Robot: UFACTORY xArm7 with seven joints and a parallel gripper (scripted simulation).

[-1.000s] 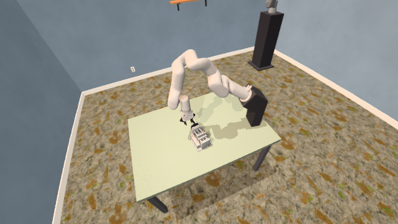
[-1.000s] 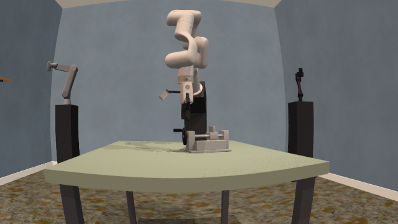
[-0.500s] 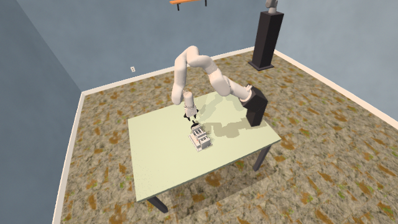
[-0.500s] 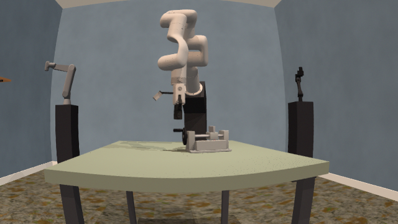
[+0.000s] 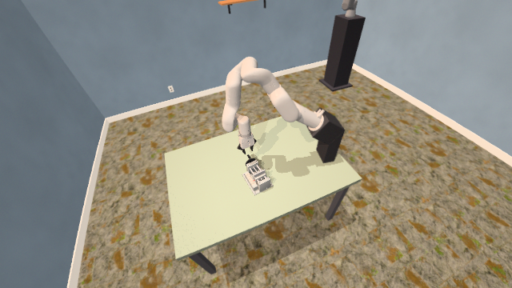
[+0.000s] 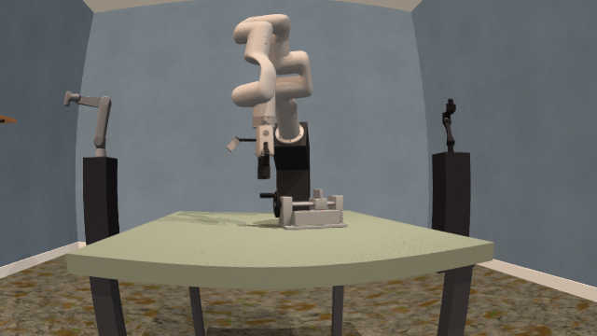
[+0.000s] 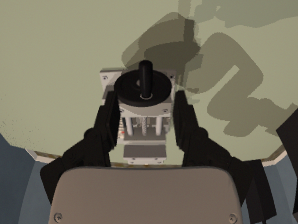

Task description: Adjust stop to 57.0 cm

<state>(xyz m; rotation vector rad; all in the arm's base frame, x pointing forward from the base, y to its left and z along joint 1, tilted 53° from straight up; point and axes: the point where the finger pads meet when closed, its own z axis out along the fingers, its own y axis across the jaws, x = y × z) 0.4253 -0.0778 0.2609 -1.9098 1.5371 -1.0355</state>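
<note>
The black handwheel lies 8 cm below my hand and 2 cm to the left of it. From my hand the other things lie so: grey stop block 18 cm to the left, 9 cm below, 1 cm behind.
</note>
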